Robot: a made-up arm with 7 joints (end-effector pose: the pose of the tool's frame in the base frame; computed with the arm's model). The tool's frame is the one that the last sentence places.
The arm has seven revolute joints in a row. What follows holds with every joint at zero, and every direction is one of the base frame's.
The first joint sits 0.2 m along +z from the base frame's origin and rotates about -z.
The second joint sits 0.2 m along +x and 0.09 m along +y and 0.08 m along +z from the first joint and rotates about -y.
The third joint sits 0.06 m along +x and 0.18 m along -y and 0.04 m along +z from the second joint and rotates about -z.
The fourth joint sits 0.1 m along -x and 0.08 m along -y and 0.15 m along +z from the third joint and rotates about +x.
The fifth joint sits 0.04 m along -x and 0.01 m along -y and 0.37 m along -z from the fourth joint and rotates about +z.
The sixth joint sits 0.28 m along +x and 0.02 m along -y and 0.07 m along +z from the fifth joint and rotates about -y.
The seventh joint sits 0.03 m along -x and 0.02 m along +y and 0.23 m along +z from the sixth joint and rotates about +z.
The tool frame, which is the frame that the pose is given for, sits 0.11 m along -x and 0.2 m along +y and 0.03 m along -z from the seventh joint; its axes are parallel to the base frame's.
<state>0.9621 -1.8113 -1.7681 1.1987 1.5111 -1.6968 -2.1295</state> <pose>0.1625 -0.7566 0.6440 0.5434 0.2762 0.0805 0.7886</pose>
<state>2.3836 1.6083 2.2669 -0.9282 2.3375 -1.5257 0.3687</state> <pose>0.0803 -0.4164 0.6982 0.2845 0.0871 -0.6068 0.7370</pose>
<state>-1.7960 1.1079 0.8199 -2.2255 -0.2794 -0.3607 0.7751</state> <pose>0.1525 0.0539 0.3392 -0.4665 -0.1634 0.2095 0.8437</pose>
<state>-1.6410 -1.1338 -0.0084 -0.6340 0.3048 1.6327 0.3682</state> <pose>0.3558 -0.0791 0.1747 0.1821 -0.0981 0.9545 0.2150</pose>
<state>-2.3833 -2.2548 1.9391 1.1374 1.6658 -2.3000 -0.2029</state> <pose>-0.2075 0.0201 -0.4869 -0.9710 0.1510 -0.1814 0.0380</pose>
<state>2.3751 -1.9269 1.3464 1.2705 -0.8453 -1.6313 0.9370</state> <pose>-0.2597 0.2013 0.3609 -0.3497 0.4947 0.6411 0.4711</pose>
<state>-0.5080 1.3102 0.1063 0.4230 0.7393 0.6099 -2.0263</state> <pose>-0.0199 0.0210 0.5091 0.7961 -0.1704 -0.0632 0.5773</pose>
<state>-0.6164 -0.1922 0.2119 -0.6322 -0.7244 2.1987 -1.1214</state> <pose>0.3477 -0.1158 0.1406 0.2497 -0.8780 0.0214 0.4078</pose>
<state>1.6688 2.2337 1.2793 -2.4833 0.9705 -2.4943 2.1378</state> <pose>-0.5642 -0.1356 -0.2010 0.7331 -0.5977 -0.1962 0.2584</pose>
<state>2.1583 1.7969 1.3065 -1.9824 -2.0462 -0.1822 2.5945</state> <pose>0.3459 -0.0851 0.0356 0.1353 -0.1021 0.9844 0.0465</pose>
